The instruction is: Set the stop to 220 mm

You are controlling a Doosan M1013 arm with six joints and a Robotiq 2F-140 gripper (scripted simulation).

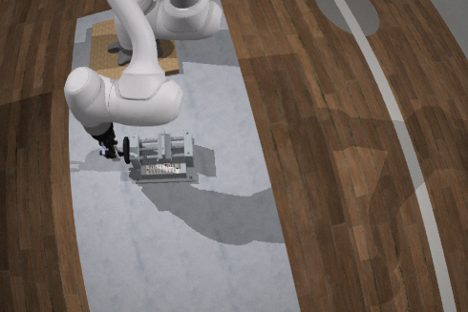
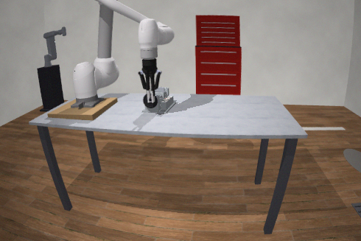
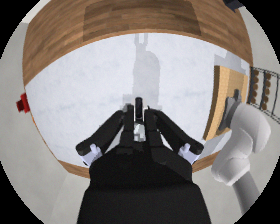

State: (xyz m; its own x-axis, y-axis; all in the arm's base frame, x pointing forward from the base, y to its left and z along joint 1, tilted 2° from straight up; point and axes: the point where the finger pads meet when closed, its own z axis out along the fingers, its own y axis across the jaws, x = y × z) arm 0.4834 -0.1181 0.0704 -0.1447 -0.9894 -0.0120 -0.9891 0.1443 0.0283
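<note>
The black handwheel lies 20 mm to the left of my hand and 20 mm below it. The rest, counted from my hand: grey stop fixture 160 mm to the left, 20 mm below, 10 mm ahead.
</note>
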